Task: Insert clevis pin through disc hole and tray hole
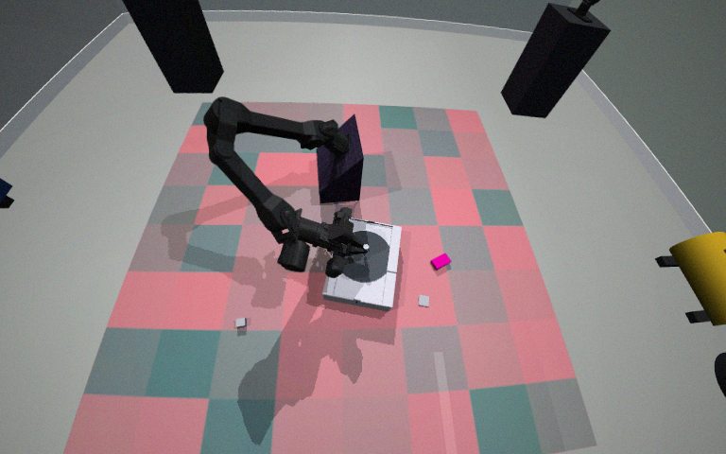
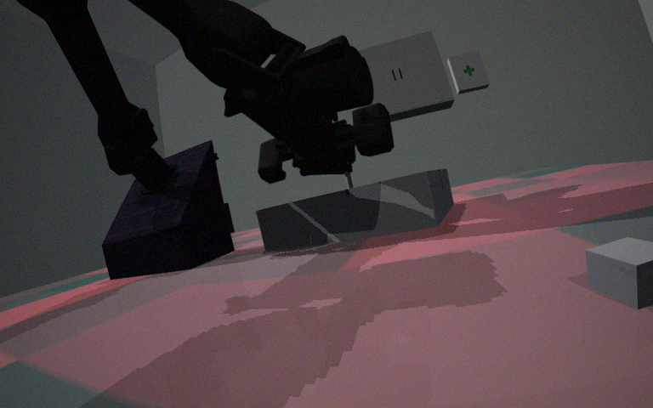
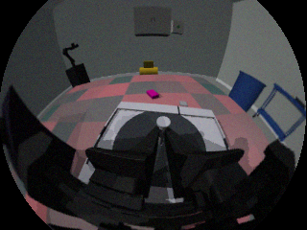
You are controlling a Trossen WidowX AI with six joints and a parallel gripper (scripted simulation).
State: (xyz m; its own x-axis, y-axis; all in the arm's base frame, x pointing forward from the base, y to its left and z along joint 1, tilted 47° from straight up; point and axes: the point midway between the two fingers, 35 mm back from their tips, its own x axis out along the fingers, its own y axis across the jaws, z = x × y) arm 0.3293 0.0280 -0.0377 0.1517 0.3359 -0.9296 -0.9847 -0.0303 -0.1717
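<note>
My gripper tip is 10 mm above the steel clevis pin. Round my gripper tip: dark aluminium disc 30 mm below, 10 mm to the right; then grey cube 330 mm to the right, 190 mm ahead, 80 mm below; then steel tray 50 mm below, 10 mm ahead.
</note>
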